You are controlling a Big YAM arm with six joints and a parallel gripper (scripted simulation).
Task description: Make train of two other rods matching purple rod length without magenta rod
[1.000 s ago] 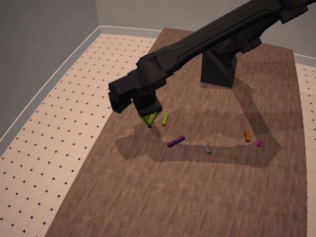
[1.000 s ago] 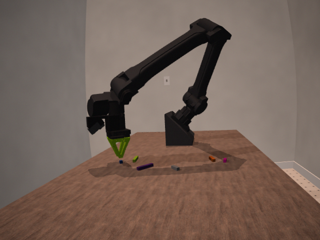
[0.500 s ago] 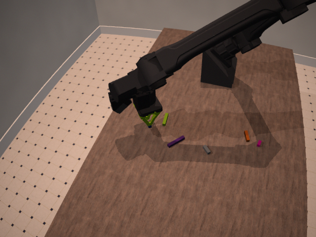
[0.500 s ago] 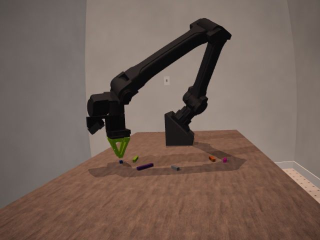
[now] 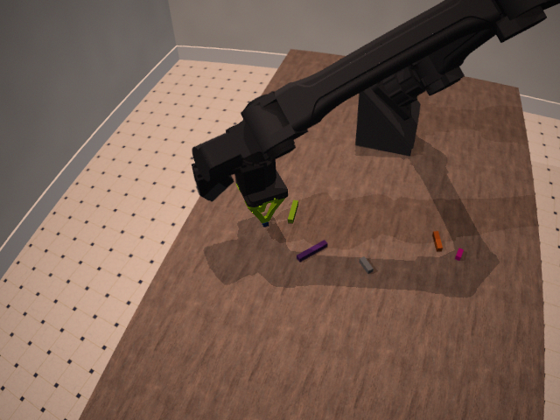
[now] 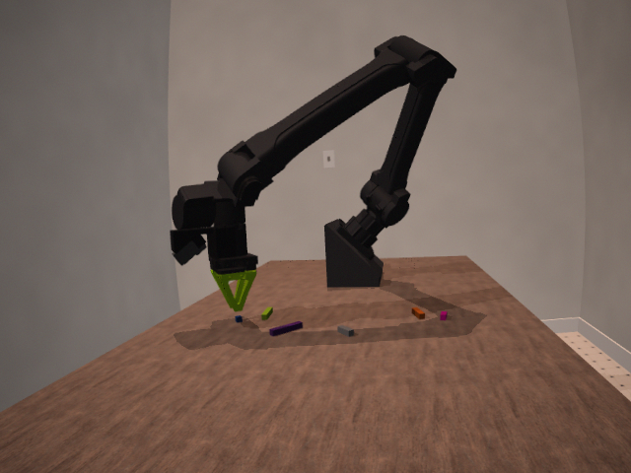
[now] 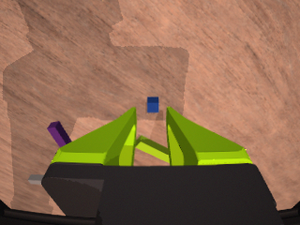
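My hand is 3 cm above the blue rod. Also, from my hand: grey rod 7 cm ahead, 20 cm to the left, 3 cm below; purple rod 5 cm ahead, 10 cm to the left, 3 cm below; lime rod 4 cm behind, 5 cm to the left, 3 cm below.
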